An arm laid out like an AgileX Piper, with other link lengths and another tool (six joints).
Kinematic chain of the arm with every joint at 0, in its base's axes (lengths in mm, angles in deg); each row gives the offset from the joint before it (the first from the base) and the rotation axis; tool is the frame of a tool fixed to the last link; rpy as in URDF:
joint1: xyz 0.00 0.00 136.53 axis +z
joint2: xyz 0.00 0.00 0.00 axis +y
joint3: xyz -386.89 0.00 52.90 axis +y
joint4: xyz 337.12 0.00 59.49 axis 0.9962 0 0.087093
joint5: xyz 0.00 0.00 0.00 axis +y
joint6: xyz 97.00 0.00 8.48 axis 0.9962 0 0.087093
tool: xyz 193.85 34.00 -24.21 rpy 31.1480 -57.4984 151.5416
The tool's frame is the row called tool.
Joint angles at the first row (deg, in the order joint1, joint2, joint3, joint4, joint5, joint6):
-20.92, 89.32, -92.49, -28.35, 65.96, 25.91
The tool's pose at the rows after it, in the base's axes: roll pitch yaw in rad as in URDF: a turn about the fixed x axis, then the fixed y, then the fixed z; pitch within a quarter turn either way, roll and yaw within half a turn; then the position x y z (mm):
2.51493, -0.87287, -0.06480, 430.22, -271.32, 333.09
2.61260, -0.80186, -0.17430, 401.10, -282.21, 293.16
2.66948, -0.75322, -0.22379, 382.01, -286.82, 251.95
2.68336, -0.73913, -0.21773, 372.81, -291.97, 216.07
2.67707, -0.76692, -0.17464, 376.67, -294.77, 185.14
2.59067, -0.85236, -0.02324, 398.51, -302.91, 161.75
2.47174, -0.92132, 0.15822, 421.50, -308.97, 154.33
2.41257, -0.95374, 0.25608, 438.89, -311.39, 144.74
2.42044, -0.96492, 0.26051, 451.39, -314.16, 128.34
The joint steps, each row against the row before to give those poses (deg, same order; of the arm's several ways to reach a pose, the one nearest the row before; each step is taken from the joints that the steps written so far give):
-2.63, 0.00, 2.05, 2.60, 0.94, -3.04
-4.25, 0.00, 4.69, 3.22, -0.47, -2.14
-2.79, 0.00, 5.79, 1.87, -3.09, -1.35
-1.75, 0.00, 5.73, 0.42, -5.41, -0.93
-0.78, 0.00, 5.59, -0.10, -7.77, -0.41
-0.11, 0.00, 6.04, -2.45, -12.83, 0.05
-0.01, 0.19, 3.63, -3.12, -10.47, 0.12
0.00, 1.39, 1.48, -2.06, -6.12, 0.73
0.00, 2.55, -0.01, -1.41, -2.87, 1.76

